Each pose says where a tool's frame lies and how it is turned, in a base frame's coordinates. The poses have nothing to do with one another.
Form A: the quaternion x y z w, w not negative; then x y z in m.
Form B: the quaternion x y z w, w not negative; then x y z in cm. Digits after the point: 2 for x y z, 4 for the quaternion.
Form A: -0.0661 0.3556 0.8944 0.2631 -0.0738 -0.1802 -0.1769
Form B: -0.0661 0.3556 0.8944 0.2631 -7.38 -18.02 -17.69
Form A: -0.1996 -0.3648 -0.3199 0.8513 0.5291 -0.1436 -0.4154
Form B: -0.1996 -0.3648 -0.3199 0.8513 52.91 -14.36 -41.54
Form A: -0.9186 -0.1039 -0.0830 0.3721 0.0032 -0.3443 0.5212
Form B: -0.9186 -0.1039 -0.0830 0.3721 0.32 -34.43 52.12
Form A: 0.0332 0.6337 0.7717 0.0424 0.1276 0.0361 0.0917
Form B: 0.0332 0.6337 0.7717 0.0424 12.76 3.61 9.17
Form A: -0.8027 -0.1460 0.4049 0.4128 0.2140 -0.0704 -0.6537
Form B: -0.8027 -0.1460 0.4049 0.4128 21.40 -7.04 -65.37
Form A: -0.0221 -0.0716 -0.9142 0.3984 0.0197 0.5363 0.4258
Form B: -0.0221 -0.0716 -0.9142 0.3984 1.97 53.63 42.58
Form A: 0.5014 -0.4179 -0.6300 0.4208 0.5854 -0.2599 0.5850
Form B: 0.5014 -0.4179 -0.6300 0.4208 58.54 -25.99 58.50
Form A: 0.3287 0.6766 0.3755 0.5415 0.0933 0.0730 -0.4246
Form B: 0.3287 0.6766 0.3755 0.5415 9.33 7.30 -42.46
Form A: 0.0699 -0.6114 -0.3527 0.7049 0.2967 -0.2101 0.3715
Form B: 0.0699 -0.6114 -0.3527 0.7049 29.67 -21.01 37.15
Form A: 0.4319 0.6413 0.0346 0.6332 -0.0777 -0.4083 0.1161
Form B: 0.4319 0.6413 0.0346 0.6332 -7.77 -40.83 11.61
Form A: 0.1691 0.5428 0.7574 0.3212 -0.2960 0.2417 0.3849
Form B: 0.1691 0.5428 0.7574 0.3212 -29.60 24.17 38.49
